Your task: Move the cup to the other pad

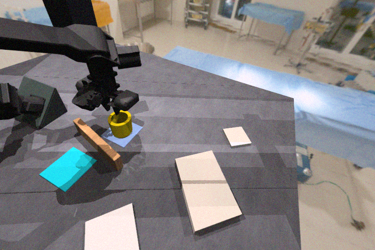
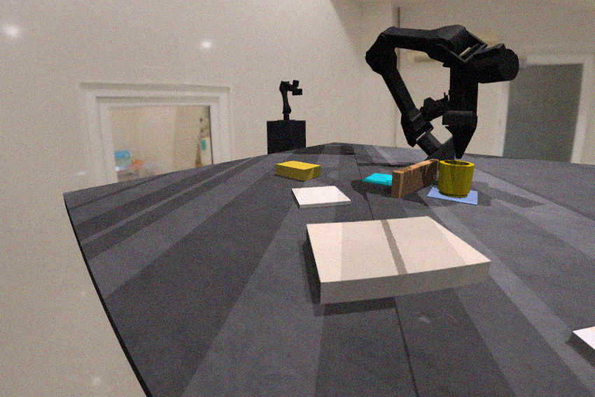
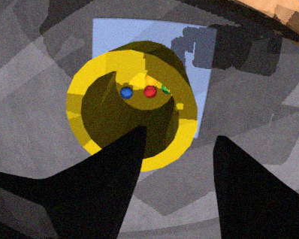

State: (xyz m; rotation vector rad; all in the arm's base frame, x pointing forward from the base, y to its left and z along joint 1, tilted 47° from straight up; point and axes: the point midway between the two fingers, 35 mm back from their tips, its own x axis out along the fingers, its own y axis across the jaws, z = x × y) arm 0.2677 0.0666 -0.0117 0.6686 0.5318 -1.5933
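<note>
Right now my gripper tip is 4 cm above the yellow cup, 2 cm short of it and 1 cm to the left of it. Also, from my gripper tip: wooden block (9 cm to the right, 6 cm below); light blue pad (9 cm below, 3 cm ahead); cream slab (34 cm ahead, 8 cm to the right, 7 cm below).
</note>
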